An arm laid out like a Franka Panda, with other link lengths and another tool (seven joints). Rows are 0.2 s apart.
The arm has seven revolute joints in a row. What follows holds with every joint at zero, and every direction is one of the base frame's.
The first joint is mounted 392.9 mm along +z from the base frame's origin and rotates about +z.
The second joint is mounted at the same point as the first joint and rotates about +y.
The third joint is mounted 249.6 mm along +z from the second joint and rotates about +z.
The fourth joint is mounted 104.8 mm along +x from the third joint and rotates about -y.
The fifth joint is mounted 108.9 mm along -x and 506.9 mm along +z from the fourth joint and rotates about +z.
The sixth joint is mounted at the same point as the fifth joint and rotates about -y.
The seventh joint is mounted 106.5 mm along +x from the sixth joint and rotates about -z.
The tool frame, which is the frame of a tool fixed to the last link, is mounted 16 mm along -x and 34 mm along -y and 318.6 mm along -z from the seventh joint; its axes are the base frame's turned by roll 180, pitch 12 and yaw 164.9 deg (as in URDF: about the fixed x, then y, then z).
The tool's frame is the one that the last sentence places.
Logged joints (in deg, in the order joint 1, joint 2, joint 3, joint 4, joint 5, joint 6, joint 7), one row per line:
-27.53, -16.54, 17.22, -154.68, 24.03, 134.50, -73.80
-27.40, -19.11, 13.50, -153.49, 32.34, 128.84, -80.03
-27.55, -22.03, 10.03, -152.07, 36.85, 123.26, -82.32
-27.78, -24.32, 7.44, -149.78, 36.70, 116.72, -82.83
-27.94, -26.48, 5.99, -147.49, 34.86, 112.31, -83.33
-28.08, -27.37, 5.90, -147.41, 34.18, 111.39, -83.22
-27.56, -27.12, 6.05, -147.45, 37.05, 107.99, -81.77
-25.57, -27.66, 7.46, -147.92, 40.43, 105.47, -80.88
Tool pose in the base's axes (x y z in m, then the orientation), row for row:
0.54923, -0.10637, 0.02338, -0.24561, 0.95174, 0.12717, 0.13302
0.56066, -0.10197, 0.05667, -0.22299, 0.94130, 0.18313, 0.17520
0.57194, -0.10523, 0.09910, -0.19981, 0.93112, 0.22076, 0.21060
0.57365, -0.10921, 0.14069, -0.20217, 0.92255, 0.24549, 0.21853
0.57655, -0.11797, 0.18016, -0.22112, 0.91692, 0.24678, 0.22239
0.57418, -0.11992, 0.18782, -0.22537, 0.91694, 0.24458, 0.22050
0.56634, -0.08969, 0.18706, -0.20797, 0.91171, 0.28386, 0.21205
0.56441, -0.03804, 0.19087, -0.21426, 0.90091, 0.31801, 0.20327
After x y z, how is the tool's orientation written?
As a quaternion, x y z w.
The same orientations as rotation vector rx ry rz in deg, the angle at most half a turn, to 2 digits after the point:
-40.82, 158.17, 21.13
-36.20, 152.80, 29.73
-31.82, 148.29, 35.16
-32.06, 146.31, 38.93
-35.00, 145.12, 39.06
-35.70, 145.26, 38.75
-33.09, 145.08, 45.17
-34.26, 144.04, 50.84

